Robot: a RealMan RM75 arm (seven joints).
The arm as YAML. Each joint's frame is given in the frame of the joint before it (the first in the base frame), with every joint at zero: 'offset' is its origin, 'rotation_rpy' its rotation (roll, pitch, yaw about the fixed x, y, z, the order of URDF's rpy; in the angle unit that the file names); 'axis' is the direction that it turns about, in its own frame. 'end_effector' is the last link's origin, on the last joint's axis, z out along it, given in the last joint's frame.
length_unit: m
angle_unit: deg
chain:
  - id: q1
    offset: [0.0, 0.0, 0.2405]
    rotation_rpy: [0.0, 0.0, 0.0]
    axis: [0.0, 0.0, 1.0]
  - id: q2
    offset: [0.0, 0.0, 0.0]
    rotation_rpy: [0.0, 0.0, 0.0]
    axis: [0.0, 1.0, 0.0]
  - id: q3
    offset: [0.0, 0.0, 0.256]
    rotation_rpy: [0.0, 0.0, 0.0]
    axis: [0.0, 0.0, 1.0]
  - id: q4
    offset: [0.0, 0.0, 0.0]
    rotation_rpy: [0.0, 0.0, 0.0]
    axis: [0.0, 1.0, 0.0]
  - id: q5
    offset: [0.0, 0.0, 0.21]
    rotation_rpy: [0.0, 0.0, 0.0]
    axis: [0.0, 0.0, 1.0]
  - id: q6
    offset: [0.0, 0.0, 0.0]
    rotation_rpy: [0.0, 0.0, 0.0]
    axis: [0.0, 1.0, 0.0]
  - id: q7
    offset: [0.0, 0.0, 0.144]
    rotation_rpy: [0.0, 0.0, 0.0]
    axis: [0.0, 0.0, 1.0]
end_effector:
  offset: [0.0, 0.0, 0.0]
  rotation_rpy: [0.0, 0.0, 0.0]
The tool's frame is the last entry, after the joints.
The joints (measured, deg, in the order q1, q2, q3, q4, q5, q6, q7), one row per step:
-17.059 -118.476 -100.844 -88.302 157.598 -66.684 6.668
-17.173 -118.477 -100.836 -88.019 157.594 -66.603 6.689
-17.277 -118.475 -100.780 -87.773 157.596 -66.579 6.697
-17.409 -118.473 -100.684 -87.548 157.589 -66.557 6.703
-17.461 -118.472 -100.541 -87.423 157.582 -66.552 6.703
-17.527 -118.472 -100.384 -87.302 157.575 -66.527 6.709
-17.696 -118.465 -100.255 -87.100 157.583 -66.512 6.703
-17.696 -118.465 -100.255 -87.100 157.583 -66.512 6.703
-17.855 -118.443 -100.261 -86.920 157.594 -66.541 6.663
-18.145 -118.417 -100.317 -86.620 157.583 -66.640 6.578
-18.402 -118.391 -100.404 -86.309 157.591 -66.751 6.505
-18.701 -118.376 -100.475 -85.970 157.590 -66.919 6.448
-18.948 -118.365 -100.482 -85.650 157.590 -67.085 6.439
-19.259 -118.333 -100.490 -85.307 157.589 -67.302 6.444
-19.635 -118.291 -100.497 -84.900 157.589 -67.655 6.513
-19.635 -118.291 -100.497 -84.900 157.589 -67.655 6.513
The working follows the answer.
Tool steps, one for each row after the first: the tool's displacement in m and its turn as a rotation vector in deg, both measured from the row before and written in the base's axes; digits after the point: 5 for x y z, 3 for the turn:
-0.00041 0.00036 -0.00068 -0.096 -0.006 0.062
-0.00028 0.00021 -0.00082 -0.155 0.012 0.062
0.00008 0.00032 -0.00094 -0.180 0.014 -0.002
0.00010 0.00000 -0.00090 -0.180 0.027 -0.016
0.00026 0.00010 -0.00093 -0.177 0.033 -0.057
0.00043 0.00046 -0.00097 -0.191 0.039 -0.060
0.00000 0.00000 0.00000 0.000 0.000 0.000
0.00008 0.00046 -0.00032 -0.080 0.004 0.045
0.00024 0.00079 -0.00050 -0.135 -0.052 0.112
-0.00012 0.00063 -0.00039 -0.126 -0.034 0.171
0.00005 0.00064 -0.00066 -0.211 -0.037 0.169
-0.00004 0.00038 -0.00089 -0.277 0.007 0.141
0.00015 0.00054 -0.00086 -0.328 0.037 0.120
0.00013 0.00047 -0.00110 -0.494 0.092 0.150
0.00000 0.00000 0.00000 0.000 0.000 0.000

Tool pose at each row, in the base's axes (x y z in m, rotation vector in deg; rounded; the steps above come from the unrounded poses):
-0.24586 0.35581 0.05643 -108.545 -72.814 4.823
-0.24626 0.35617 0.05575 -108.590 -72.895 4.913
-0.24655 0.35638 0.05493 -108.680 -72.974 5.057
-0.24646 0.35670 0.05399 -108.830 -72.995 5.187
-0.24636 0.35670 0.05308 -108.986 -72.993 5.321
-0.24611 0.35680 0.05215 -109.162 -72.947 5.438
-0.24568 0.35726 0.05118 -109.352 -72.897 5.569
-0.24568 0.35726 0.05118 -109.352 -72.897 5.569
-0.24560 0.35771 0.05087 -109.391 -72.952 5.648
-0.24536 0.35850 0.05037 -109.450 -73.119 5.745
-0.24548 0.35913 0.04998 -109.460 -73.329 5.883
-0.24543 0.35977 0.04932 -109.544 -73.554 6.074
-0.24547 0.36015 0.04843 -109.689 -73.734 6.337
-0.24532 0.36069 0.04757 -109.882 -73.881 6.650
-0.24519 0.36117 0.04647 -110.179 -74.050 7.143
-0.24519 0.36117 0.04647 -110.179 -74.050 7.143

